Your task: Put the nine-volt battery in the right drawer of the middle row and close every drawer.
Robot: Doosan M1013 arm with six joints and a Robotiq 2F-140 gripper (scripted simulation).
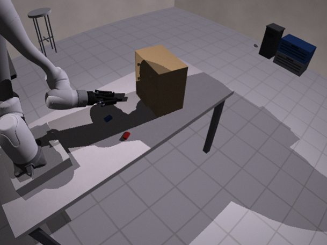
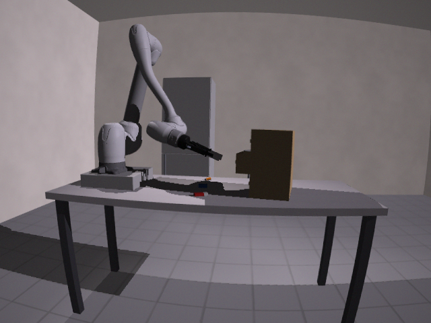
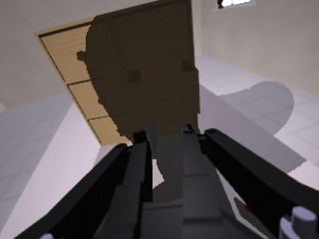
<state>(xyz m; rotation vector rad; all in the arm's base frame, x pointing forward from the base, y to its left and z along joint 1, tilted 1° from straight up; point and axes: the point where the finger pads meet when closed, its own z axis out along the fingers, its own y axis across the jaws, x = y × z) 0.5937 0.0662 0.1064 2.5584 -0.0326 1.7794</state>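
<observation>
The blue nine-volt battery lies 170 mm below my hand, 90 mm behind it and 50 mm to the left of it. The rest, counted from my hand: red block (170 mm below, 120 mm to the right, 20 mm behind); then small orange thing (250 mm to the left, 170 mm below, 120 mm behind).
</observation>
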